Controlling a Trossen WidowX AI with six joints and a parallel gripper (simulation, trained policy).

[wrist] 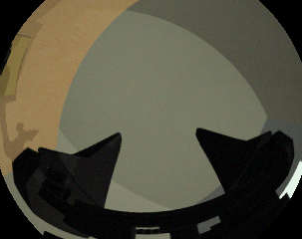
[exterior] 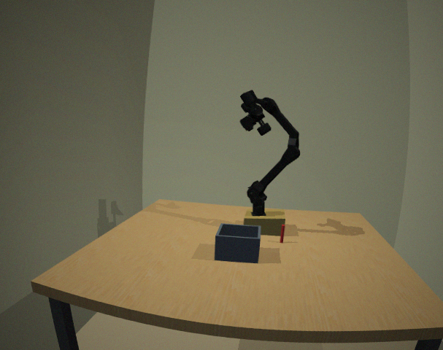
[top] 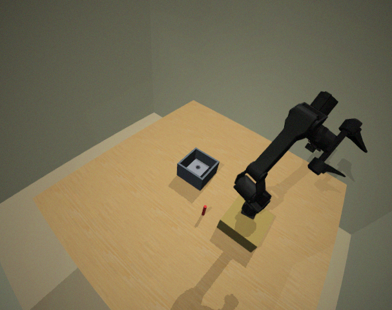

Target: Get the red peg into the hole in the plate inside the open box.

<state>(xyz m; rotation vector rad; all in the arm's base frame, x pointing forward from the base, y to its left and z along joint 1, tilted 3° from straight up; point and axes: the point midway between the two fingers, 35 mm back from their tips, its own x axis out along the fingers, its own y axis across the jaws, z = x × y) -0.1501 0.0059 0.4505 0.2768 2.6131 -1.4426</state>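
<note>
Right now the red peg is 380 mm ahead of my gripper tip, 100 mm to the left of it and 480 mm below it. From my gripper tip the other things lie so: grey plate (520 mm ahead, 100 mm to the right, 470 mm below); blue-grey box (520 mm ahead, 100 mm to the right, 490 mm below).
</note>
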